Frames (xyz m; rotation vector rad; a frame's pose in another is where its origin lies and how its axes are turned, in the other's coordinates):
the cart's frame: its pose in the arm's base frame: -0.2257 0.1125 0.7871 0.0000 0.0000 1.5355
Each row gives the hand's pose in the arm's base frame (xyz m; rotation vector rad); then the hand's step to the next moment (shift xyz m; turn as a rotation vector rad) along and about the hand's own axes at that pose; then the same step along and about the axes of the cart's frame.
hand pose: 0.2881 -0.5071 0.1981 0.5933 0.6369 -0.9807
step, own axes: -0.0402 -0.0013 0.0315 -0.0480 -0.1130 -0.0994
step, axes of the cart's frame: -0.0007 0.0107 0.0499 0.0433 0.1430 -0.0511
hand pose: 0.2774 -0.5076 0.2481 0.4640 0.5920 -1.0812
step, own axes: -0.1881 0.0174 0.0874 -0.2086 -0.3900 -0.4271
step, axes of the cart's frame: 0.0791 0.0325 0.1898 0.2293 0.5296 -0.2120
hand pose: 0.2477 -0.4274 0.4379 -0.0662 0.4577 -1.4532
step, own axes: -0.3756 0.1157 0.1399 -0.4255 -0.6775 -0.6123
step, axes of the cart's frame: 0.3500 -0.1260 0.1888 0.4308 0.8802 -0.2335
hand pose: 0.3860 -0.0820 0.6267 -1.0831 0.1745 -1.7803
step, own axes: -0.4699 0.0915 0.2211 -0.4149 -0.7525 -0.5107
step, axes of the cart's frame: 0.4180 -0.2540 -0.1971 0.4944 0.8596 -0.1259
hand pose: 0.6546 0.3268 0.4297 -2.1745 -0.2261 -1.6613
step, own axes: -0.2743 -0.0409 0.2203 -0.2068 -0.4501 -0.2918
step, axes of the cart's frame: 0.1587 -0.0981 -0.3011 0.2976 0.4903 -0.0389
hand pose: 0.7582 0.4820 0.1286 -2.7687 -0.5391 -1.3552
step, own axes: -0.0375 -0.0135 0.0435 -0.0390 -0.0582 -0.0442
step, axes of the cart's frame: 0.0087 -0.0075 -0.0579 0.0334 0.0751 -0.0104
